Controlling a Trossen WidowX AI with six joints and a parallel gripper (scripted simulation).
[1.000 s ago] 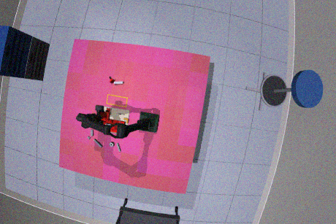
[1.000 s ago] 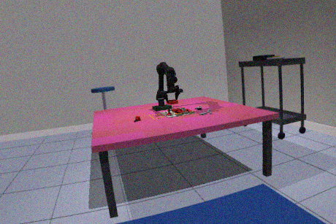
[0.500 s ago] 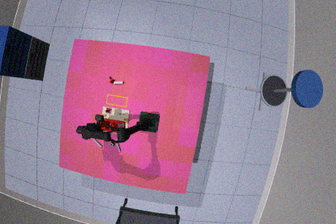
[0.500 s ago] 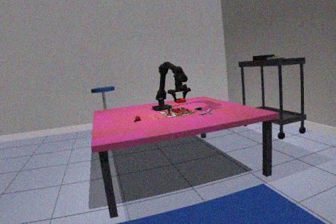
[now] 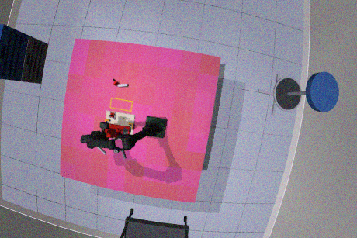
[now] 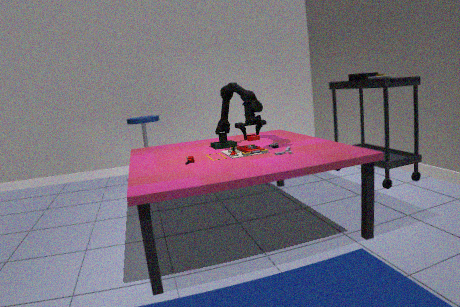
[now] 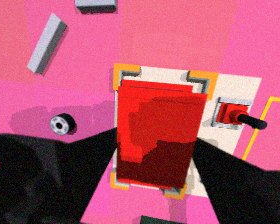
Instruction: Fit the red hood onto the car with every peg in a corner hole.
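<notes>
Now: the grey engine block 7 cm below my gripper tip and 1 cm behind it. Round my gripper tip: red hood: 1 cm above.
</notes>
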